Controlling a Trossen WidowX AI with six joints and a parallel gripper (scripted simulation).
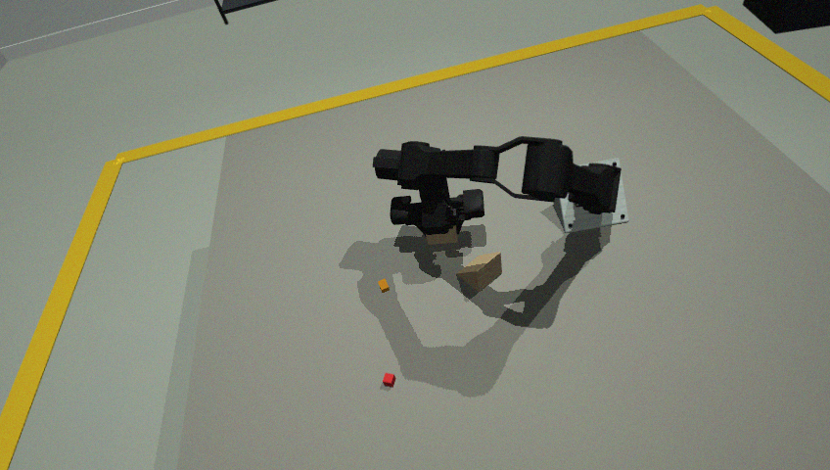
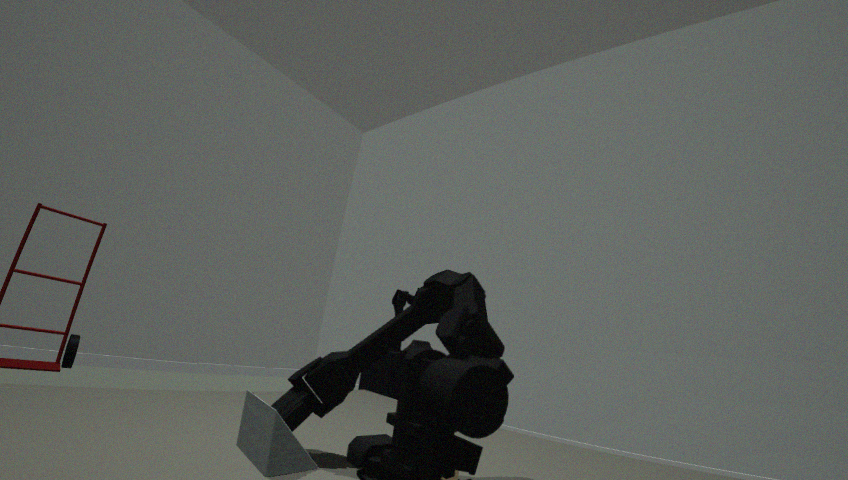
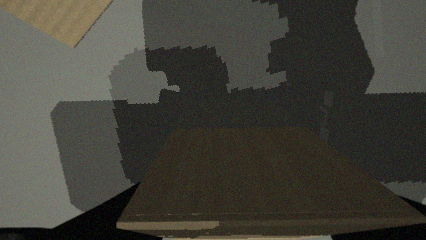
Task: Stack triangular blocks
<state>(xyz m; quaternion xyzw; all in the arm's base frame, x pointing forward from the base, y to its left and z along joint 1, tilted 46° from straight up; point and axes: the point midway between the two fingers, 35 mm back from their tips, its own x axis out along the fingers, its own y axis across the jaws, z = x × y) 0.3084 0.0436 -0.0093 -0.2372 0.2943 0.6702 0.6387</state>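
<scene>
My gripper tip is 130 mm short of the orange cube and 120 mm to the right of it.
</scene>
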